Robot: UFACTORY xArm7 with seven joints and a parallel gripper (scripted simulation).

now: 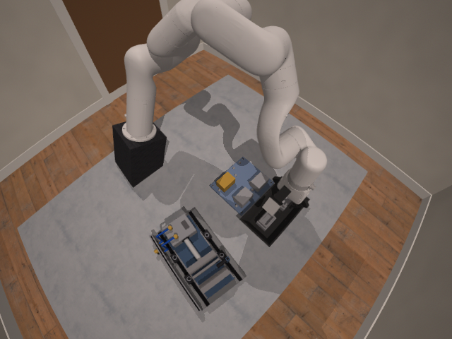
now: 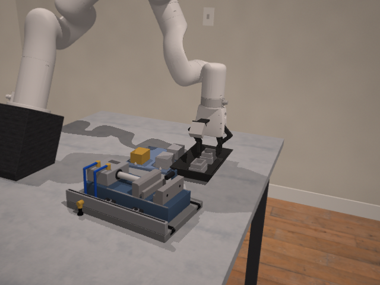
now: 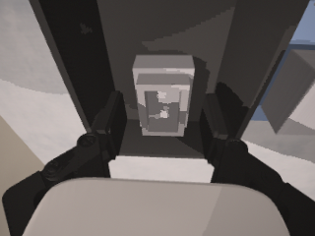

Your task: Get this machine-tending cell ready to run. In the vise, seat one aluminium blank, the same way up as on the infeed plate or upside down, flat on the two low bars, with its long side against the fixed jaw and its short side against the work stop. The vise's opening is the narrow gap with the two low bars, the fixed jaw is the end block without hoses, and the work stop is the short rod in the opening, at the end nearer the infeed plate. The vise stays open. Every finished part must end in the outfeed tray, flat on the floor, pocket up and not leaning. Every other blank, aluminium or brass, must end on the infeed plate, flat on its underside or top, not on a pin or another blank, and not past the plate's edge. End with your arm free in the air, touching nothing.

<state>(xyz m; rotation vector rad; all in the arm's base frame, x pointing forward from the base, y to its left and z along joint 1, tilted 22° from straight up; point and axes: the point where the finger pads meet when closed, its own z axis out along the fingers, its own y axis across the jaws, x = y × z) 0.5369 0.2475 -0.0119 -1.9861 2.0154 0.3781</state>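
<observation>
My hand is 210 mm past the brass blank, 100 mm to the left of it and 30 mm above it. The rest, counted from my hand: grey rail (450 mm to the right, 100 mm behind, 20 mm below); then vise bed (360 mm to the right, 80 mm behind, 20 mm below); then piston rod (360 mm to the right, 100 mm behind, 20 mm above).
</observation>
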